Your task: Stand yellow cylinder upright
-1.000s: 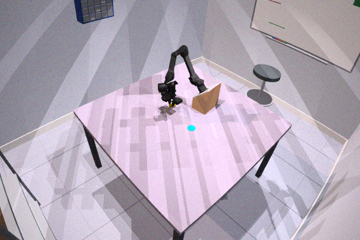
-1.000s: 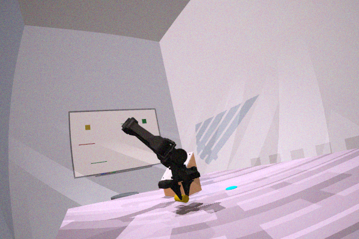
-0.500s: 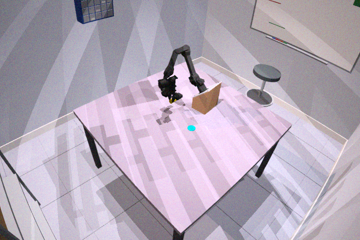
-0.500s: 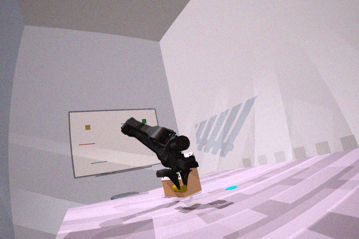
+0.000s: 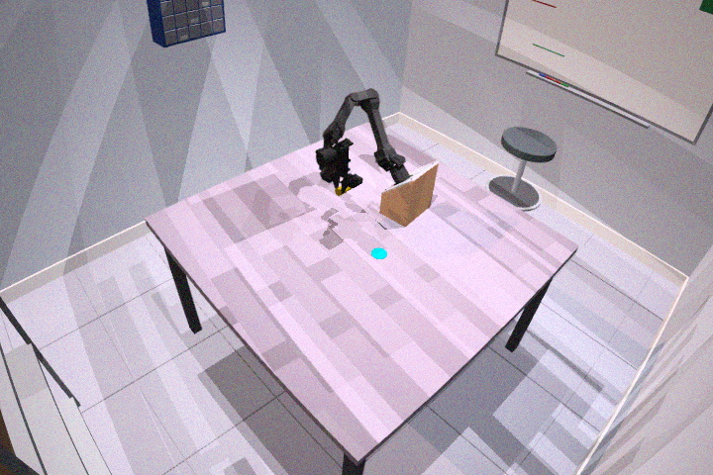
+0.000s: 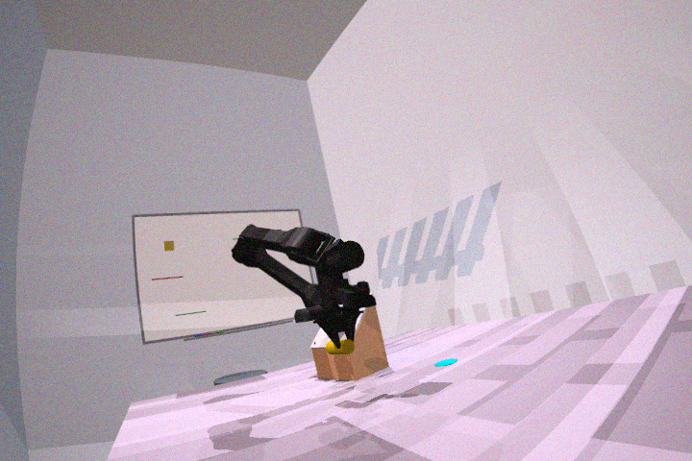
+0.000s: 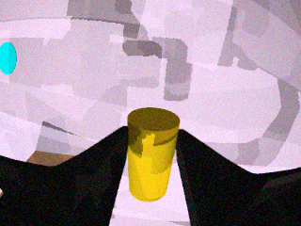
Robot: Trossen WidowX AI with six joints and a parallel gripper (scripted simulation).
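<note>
My gripper tip is now 26 cm to the right of the cyan circle, 12 cm above it and 7 cm short of it. Round my gripper tip: yellow tall cylinder 2 cm behind.
</note>
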